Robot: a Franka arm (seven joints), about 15 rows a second.
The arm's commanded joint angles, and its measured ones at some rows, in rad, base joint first. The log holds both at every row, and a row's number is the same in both.
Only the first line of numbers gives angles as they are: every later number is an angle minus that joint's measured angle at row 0.
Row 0, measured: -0.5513, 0.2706, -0.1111, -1.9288, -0.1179, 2.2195, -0.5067
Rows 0 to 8, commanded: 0.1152, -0.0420, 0.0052, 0.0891, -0.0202, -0.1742, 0.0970; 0.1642, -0.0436, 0.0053, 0.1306, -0.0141, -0.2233, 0.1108; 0.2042, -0.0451, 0.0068, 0.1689, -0.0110, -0.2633, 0.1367; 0.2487, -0.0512, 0.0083, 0.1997, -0.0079, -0.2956, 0.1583; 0.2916, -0.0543, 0.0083, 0.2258, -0.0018, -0.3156, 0.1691; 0.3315, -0.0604, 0.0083, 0.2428, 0.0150, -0.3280, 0.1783; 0.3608, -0.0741, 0.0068, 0.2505, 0.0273, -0.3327, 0.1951; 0.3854, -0.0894, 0.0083, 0.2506, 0.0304, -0.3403, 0.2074; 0.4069, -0.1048, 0.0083, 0.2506, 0.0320, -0.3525, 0.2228
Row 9, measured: 0.3718, -0.0720, 0.0194, 0.2467, 0.0135, -0.3124, 0.2026
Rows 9 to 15, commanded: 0.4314, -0.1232, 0.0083, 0.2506, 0.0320, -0.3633, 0.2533; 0.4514, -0.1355, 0.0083, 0.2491, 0.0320, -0.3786, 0.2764; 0.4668, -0.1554, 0.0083, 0.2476, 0.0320, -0.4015, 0.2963; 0.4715, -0.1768, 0.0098, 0.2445, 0.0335, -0.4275, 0.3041; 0.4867, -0.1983, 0.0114, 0.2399, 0.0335, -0.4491, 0.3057; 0.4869, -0.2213, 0.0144, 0.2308, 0.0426, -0.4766, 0.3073; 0.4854, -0.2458, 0.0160, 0.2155, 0.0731, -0.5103, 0.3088
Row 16, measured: 0.4773, -0.1823, 0.0206, 0.2540, 0.0277, -0.4518, 0.2969
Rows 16 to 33, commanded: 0.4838, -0.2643, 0.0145, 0.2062, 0.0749, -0.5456, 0.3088; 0.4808, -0.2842, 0.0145, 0.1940, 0.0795, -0.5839, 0.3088; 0.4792, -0.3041, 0.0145, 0.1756, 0.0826, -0.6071, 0.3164; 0.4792, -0.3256, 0.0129, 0.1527, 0.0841, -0.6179, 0.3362; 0.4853, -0.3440, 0.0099, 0.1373, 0.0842, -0.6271, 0.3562; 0.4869, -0.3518, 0.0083, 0.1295, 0.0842, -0.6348, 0.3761; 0.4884, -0.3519, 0.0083, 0.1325, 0.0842, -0.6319, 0.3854; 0.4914, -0.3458, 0.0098, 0.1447, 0.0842, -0.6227, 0.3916; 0.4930, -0.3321, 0.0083, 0.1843, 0.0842, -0.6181, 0.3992; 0.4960, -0.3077, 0.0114, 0.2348, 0.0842, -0.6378, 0.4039; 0.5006, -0.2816, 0.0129, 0.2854, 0.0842, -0.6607, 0.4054; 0.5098, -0.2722, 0.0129, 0.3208, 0.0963, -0.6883, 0.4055; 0.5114, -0.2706, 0.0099, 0.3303, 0.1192, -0.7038, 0.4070; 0.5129, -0.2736, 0.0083, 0.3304, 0.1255, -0.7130, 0.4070; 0.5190, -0.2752, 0.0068, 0.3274, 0.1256, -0.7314, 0.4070; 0.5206, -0.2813, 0.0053, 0.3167, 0.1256, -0.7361, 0.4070; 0.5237, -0.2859, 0.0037, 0.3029, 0.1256, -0.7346, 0.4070; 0.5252, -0.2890, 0.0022, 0.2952, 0.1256, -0.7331, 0.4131
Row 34, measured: 0.5074, -0.2949, 0.0182, 0.2930, 0.1051, -0.7090, 0.3924
